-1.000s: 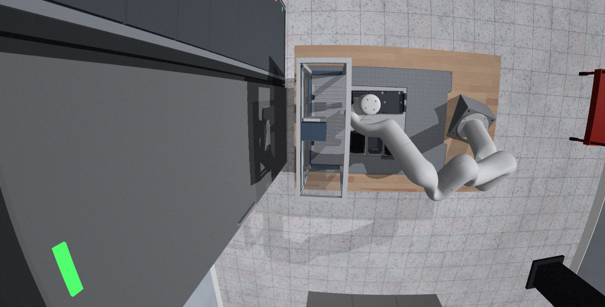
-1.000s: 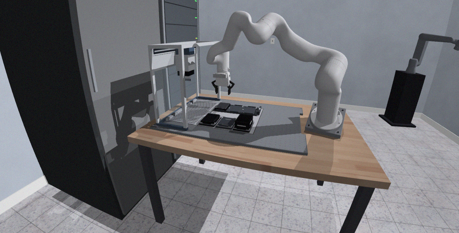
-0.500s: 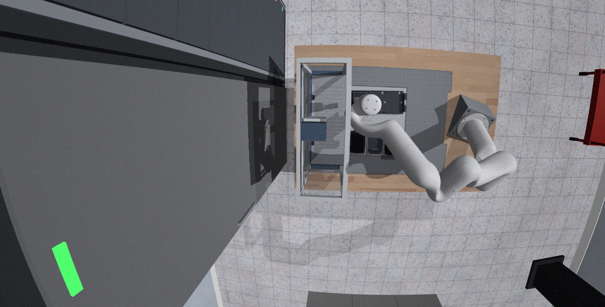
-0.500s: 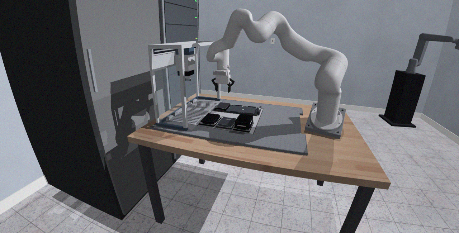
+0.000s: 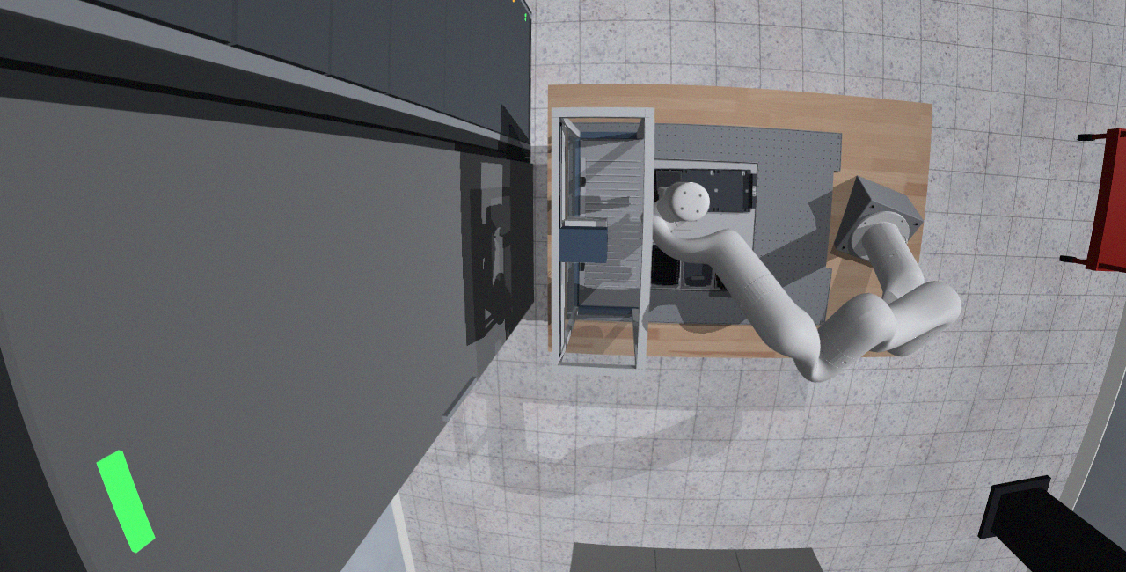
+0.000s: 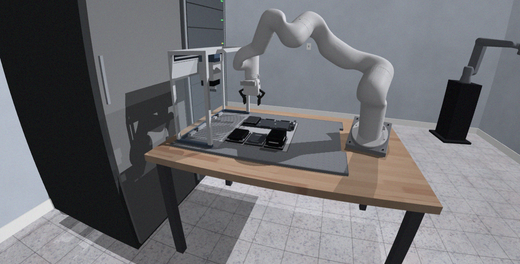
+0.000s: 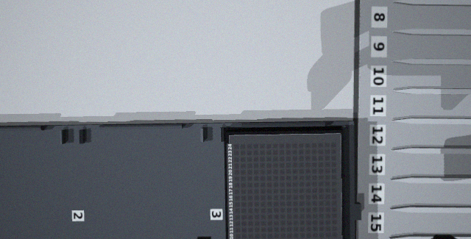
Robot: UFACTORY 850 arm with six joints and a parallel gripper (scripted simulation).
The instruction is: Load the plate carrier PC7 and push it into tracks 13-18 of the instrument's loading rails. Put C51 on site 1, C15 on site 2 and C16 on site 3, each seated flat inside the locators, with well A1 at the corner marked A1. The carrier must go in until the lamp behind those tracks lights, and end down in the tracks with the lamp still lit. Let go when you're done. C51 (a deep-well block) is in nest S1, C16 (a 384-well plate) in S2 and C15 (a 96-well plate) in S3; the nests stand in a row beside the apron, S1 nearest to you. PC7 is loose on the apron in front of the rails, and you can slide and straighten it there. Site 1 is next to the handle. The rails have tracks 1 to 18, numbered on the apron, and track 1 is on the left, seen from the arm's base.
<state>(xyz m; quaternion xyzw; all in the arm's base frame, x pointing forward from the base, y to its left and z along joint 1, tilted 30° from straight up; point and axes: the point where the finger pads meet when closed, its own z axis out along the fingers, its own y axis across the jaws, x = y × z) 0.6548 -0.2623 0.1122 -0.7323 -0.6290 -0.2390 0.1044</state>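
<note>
The plate C15 is 220 mm to the left of my hand, 120 mm below it and 30 mm ahead of it. Round my hand: nest S2 (240 mm to the left, 130 mm below, 80 mm behind); plate carrier PC7 (120 mm below, 110 mm behind); pipetting head (240 mm ahead, 210 mm above, 70 mm to the left).
</note>
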